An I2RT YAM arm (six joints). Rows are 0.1 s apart.
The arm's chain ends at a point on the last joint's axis. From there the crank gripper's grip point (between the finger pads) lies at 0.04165 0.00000 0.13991 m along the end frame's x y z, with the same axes.
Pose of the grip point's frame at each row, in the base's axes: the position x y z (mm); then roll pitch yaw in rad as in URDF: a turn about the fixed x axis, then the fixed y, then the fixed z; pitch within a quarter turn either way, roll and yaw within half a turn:
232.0 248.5 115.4 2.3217 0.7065 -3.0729
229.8 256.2 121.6 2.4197 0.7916 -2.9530
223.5 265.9 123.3 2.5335 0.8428 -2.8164
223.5 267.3 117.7 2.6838 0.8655 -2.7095
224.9 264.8 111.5 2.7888 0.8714 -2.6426
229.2 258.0 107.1 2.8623 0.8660 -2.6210
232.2 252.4 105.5 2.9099 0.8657 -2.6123
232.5 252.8 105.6 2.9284 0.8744 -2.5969
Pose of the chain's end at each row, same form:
208.8 144.4 215.0 2.3217 0.7065 -3.0729
202.5 156.9 225.0 2.4197 0.7916 -2.9530
194.1 171.6 230.8 2.5335 0.8428 -2.8164
187.1 182.4 230.8 2.6838 0.8655 -2.7095
183.4 187.1 227.9 2.7888 0.8714 -2.6426
182.9 187.0 226.0 2.8623 0.8660 -2.6210
182.2 185.9 225.5 2.9099 0.8657 -2.6123
181.0 187.0 225.3 2.9284 0.8744 -2.5969

